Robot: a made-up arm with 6 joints. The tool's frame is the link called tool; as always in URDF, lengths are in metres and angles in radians. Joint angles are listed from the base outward.
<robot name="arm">
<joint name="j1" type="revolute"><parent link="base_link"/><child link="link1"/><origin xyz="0.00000 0.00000 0.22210" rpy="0.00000 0.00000 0.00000"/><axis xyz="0 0 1"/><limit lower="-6.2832" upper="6.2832"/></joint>
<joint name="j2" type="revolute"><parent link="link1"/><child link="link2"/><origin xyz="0.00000 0.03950 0.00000" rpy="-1.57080 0.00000 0.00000"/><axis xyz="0 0 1"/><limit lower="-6.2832" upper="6.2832"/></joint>
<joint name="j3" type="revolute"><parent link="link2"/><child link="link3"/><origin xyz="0.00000 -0.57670 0.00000" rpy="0.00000 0.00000 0.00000"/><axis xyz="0 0 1"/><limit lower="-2.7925" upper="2.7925"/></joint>
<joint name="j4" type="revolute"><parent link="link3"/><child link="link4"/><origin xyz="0.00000 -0.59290 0.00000" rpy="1.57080 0.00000 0.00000"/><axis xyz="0 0 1"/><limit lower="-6.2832" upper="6.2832"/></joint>
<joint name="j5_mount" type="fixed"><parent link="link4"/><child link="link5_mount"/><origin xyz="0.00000 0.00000 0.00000" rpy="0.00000 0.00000 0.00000"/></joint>
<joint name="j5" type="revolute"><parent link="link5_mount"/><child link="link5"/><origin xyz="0.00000 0.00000 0.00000" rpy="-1.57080 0.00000 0.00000"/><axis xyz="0 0 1"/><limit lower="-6.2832" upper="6.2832"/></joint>
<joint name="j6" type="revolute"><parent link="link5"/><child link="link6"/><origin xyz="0.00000 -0.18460 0.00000" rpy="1.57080 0.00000 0.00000"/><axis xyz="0 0 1"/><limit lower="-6.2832" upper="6.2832"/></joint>
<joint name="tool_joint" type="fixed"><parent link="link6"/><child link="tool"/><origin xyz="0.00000 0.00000 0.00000" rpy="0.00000 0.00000 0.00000"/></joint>
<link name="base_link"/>
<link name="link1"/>
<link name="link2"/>
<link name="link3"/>
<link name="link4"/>
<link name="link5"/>
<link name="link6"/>
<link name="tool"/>
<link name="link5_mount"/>
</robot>
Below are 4 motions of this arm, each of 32 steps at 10 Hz.
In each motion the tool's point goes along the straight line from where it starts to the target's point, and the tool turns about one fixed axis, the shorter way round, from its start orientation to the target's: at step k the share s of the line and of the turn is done. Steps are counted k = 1, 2, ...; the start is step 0. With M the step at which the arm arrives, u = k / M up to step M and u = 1 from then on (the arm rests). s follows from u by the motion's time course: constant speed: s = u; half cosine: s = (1 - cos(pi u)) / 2; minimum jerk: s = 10 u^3 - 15 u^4 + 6 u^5.
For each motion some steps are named. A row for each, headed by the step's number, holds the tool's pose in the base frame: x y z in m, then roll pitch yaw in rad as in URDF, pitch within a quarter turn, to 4 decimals.
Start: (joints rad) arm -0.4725 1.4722 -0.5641 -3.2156 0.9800 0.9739
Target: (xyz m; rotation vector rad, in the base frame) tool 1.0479 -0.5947 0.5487 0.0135 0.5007 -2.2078
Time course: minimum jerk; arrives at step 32
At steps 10, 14, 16, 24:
10: 0.9584 -0.4537 0.7773 0.0064 0.0124 -2.6054
14: 0.9807 -0.4888 0.7204 -0.0899 0.0427 -2.5187
16: 0.9933 -0.5087 0.6881 -0.1434 0.0635 -2.4707
24: 1.0366 -0.5769 0.5776 -0.3188 0.1530 -2.3157

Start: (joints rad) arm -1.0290 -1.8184 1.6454 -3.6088 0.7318 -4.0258
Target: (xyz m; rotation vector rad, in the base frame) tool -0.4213 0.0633 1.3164 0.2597 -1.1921 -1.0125
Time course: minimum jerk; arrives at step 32
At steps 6, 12, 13, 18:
6: -0.3322 0.6963 0.8072 0.8148 -0.4512 -2.5518
12: -0.3534 0.5456 0.9284 0.8860 -0.4929 -2.3218
13: -0.3584 0.5103 0.9569 0.9013 -0.5047 -2.2676
18: -0.3853 0.3188 1.1108 0.9712 -0.5801 -1.9702

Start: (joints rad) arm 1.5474 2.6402 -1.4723 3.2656 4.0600 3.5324
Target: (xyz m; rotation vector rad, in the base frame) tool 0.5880 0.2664 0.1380 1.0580 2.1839 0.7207
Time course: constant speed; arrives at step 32
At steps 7, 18, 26, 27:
7: 0.0978 0.6659 -0.1487 3.1061 -0.0196 -2.3646
18: 0.3135 0.4901 -0.0226 2.8583 0.2862 -3.1069
26: 0.4704 0.3623 0.0692 2.5626 0.3483 2.5709
27: 0.4900 0.3463 0.0807 2.5243 0.3438 2.4943

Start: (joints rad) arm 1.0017 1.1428 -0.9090 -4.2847 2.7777 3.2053
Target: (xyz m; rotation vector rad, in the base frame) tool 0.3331 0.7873 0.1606 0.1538 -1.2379 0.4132
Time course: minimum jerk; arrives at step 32
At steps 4, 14, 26, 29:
4: 0.2388 0.5589 0.8652 -2.8675 -0.4572 2.8378
14: 0.2741 0.6443 0.6017 -2.6154 -0.9533 2.7557
26: 0.3284 0.7760 0.1955 -0.4646 -1.2709 0.8265
29: 0.3324 0.7856 0.1657 -0.3366 -1.2266 0.7147

